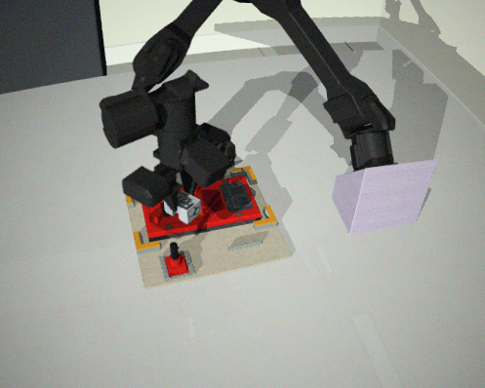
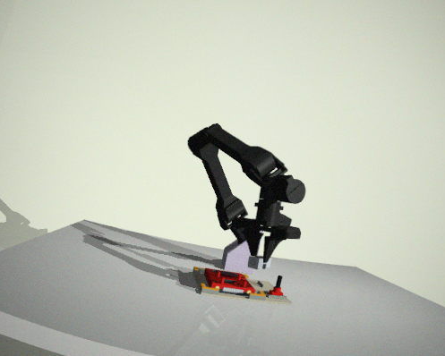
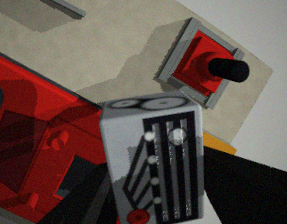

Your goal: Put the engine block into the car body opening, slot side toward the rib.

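My gripper tip is now 20 mm past the beige baseplate, 50 mm to the left of it and 80 mm above it. The rest, counted from my gripper tip: engine block: 10 mm below; black peg: 20 mm ahead, 60 mm to the left, 50 mm below.
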